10 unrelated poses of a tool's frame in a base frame.
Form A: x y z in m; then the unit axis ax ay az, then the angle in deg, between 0 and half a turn.
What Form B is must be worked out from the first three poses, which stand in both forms.
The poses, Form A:
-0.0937, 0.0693, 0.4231, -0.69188, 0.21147, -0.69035, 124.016
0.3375, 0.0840, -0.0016, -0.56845, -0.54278, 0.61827, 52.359
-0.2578, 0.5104, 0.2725, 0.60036, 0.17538, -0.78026, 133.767
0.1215, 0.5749, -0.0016, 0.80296, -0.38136, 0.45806, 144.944
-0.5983, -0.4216, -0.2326, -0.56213, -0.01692, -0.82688, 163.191
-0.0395, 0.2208, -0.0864, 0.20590, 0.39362, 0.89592, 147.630
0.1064, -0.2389, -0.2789, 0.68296, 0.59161, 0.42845, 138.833
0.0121, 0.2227, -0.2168, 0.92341, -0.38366, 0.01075, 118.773
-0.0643, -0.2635, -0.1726, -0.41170, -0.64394, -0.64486, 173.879
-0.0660, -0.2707, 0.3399, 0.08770, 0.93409, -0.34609, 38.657
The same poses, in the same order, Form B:
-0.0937, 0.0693, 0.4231, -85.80, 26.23, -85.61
0.3375, 0.0840, -0.0016, -29.76, -28.42, 32.37
-0.2578, 0.5104, 0.2725, 80.31, 23.46, -104.37
0.1215, 0.5749, -0.0016, 116.38, -55.28, 66.39
-0.5983, -0.4216, -0.2326, -91.73, -2.76, -134.94
-0.0395, 0.2208, -0.0864, 30.40, 58.11, 132.26
0.1064, -0.2389, -0.2789, 94.82, 82.13, 59.48
0.0121, 0.2227, -0.2168, 109.68, -45.57, 1.28
-0.0643, -0.2635, -0.1726, -71.59, -111.97, -112.13
-0.0660, -0.2707, 0.3399, 3.39, 36.11, -13.38

